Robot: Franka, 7 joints.
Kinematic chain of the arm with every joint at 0, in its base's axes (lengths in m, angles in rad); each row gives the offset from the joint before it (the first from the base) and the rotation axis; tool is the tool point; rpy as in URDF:
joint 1: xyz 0 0 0.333 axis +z
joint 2: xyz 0 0 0 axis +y
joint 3: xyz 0 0 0.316 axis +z
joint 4: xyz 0.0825 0 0 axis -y
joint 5: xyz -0.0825 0 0.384 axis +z
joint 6: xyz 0 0 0 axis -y
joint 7: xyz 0.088 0 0 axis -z
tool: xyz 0 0 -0.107 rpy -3.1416 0 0
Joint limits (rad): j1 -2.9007..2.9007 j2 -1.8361..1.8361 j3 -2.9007..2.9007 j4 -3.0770..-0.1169 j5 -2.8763..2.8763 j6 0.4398..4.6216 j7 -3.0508..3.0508
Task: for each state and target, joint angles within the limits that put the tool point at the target. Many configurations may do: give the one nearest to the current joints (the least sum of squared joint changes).
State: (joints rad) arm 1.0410 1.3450 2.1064 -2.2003 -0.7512 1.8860 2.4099
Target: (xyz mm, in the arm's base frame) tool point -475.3 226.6 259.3
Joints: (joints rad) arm 1.2857 1.4782 1.5207 -2.1316 -0.8253 1.8823 2.4099
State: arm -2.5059 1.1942 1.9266 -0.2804 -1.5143 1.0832 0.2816
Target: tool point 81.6 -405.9 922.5
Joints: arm -2.1778 0.5375 2.2132 -0.6402 -1.3286 0.8811 0.2816
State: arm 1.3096 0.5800 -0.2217 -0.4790 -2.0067 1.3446 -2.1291
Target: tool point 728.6 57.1 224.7
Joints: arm 0.4940 1.1770 -0.4132 -1.1918 -1.7630 1.2438 -2.1291
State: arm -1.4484 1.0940 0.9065 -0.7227 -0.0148 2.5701 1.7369
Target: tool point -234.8 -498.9 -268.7
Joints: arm -2.1621 1.7630 0.1693 -1.0531 -0.0084 2.4844 1.7369
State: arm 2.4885 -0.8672 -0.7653 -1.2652 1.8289 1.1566 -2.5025
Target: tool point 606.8 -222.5 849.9
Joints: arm 2.4915 -1.2152 -0.8670 -0.7470 2.0678 1.7100 -2.5025
